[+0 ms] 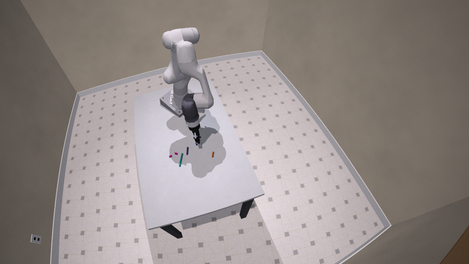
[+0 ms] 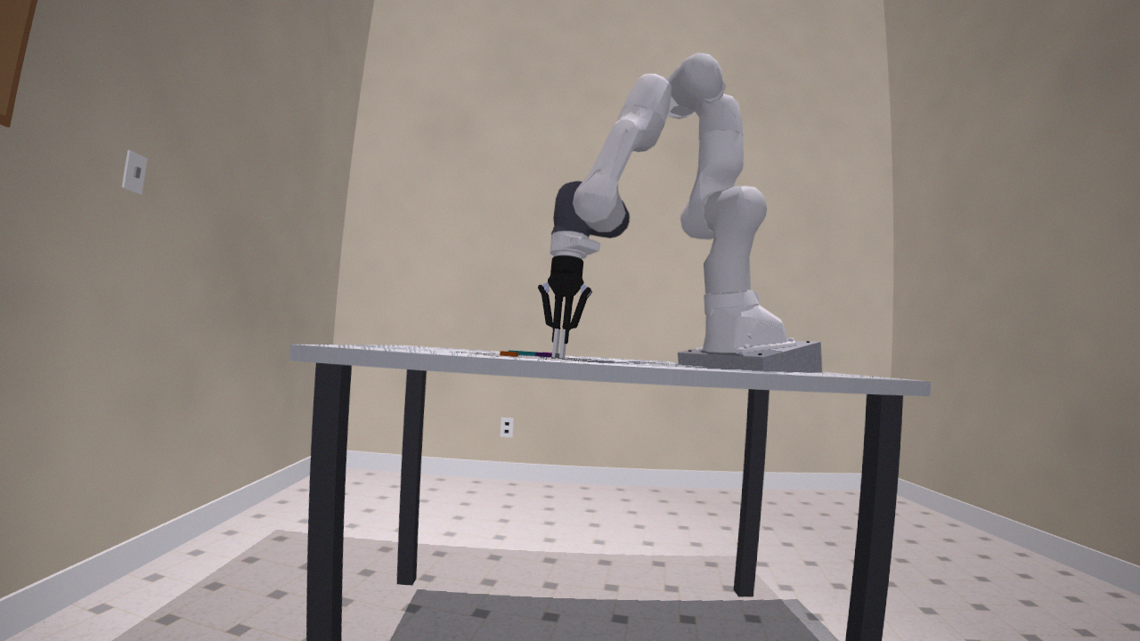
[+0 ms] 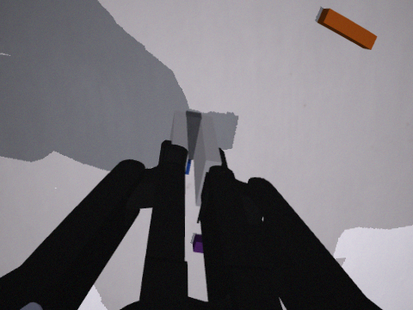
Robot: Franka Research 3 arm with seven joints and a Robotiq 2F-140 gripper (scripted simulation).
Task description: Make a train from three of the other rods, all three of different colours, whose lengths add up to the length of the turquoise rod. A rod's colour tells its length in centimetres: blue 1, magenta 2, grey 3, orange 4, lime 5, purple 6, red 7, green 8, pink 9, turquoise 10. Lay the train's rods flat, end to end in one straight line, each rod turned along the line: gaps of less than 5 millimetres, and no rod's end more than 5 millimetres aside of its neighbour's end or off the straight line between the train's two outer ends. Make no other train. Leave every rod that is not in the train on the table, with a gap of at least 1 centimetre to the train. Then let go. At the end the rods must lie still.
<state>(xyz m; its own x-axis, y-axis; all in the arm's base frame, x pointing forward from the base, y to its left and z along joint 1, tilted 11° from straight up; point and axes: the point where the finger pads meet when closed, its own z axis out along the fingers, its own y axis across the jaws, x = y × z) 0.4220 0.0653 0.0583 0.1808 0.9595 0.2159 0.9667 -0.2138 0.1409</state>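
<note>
The grey rod lies 30 mm below my hand. Also, from my hand: orange rod 110 mm ahead, 70 mm to the left, 30 mm below; then purple rod 90 mm to the right, 30 mm below, 30 mm ahead; then blue rod 30 mm below, 20 mm to the right.
</note>
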